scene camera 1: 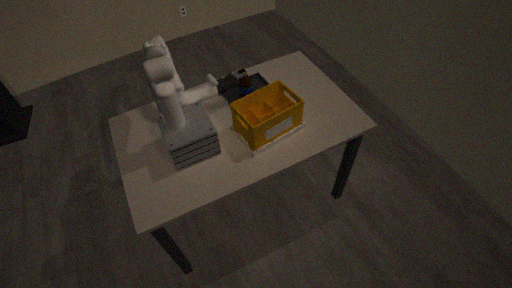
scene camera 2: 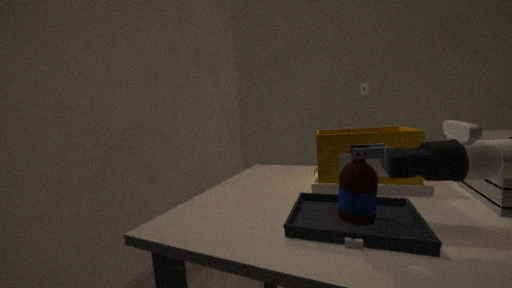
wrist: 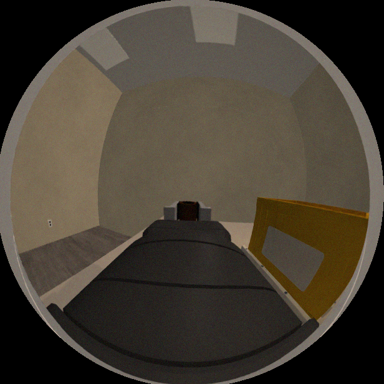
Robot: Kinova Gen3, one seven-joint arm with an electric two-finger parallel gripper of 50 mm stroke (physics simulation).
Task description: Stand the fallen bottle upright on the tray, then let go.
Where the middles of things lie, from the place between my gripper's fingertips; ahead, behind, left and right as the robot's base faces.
Labels:
I see my gripper 70 mm above the brown bottle (scene camera 2: 358, 181) and 10 mm past it.

